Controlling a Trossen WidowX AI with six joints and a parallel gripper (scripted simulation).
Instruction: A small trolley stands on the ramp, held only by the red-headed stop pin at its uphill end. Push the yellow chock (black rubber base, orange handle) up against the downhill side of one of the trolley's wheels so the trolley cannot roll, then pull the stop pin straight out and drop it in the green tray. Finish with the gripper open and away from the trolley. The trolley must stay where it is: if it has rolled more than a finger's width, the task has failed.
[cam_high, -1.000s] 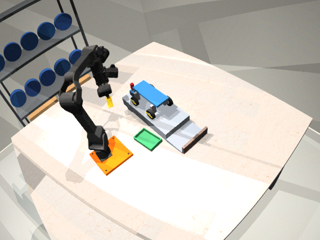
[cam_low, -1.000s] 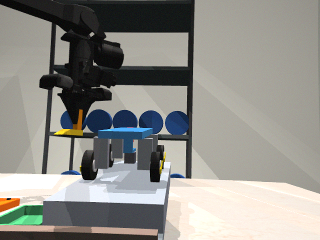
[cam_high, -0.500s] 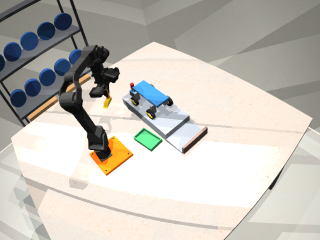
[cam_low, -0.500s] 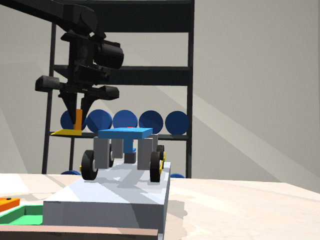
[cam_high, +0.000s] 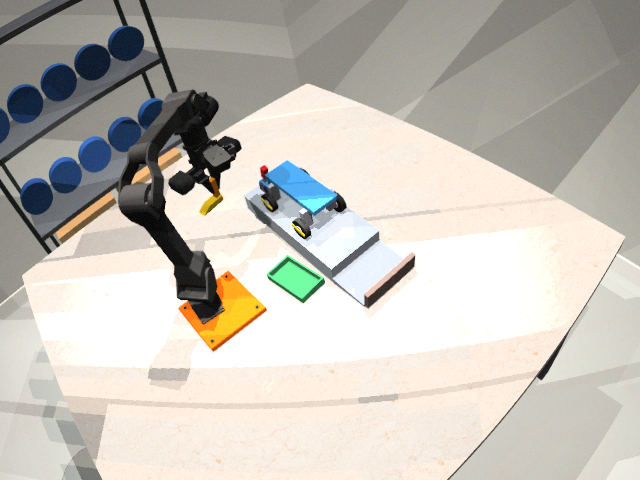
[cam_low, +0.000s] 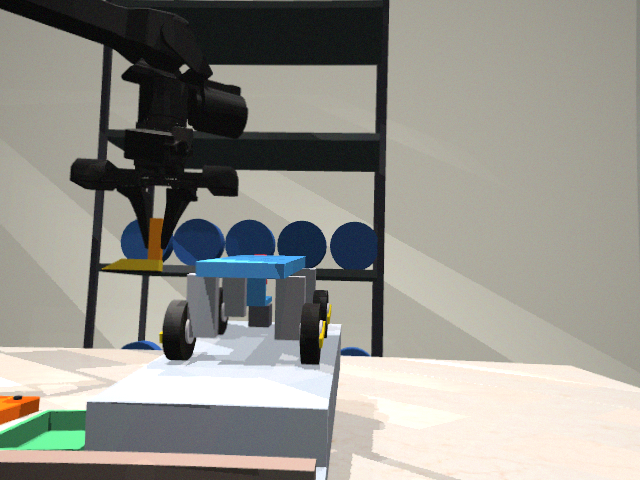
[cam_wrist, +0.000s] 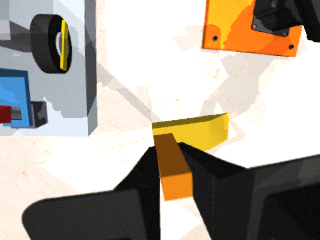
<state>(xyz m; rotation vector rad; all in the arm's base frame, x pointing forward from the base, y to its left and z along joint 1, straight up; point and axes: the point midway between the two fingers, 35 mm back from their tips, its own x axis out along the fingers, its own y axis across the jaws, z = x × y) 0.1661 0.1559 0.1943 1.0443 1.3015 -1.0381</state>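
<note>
My gripper tip is now 40 mm short of the green tray, 220 mm to the left of it and 180 mm above it. From my gripper tip the other things lie so: yellow chock (20 mm behind, 10 mm below); trolley (160 mm ahead, 120 mm to the right, 60 mm below); red-headed stop pin (130 mm ahead, 40 mm below).
</note>
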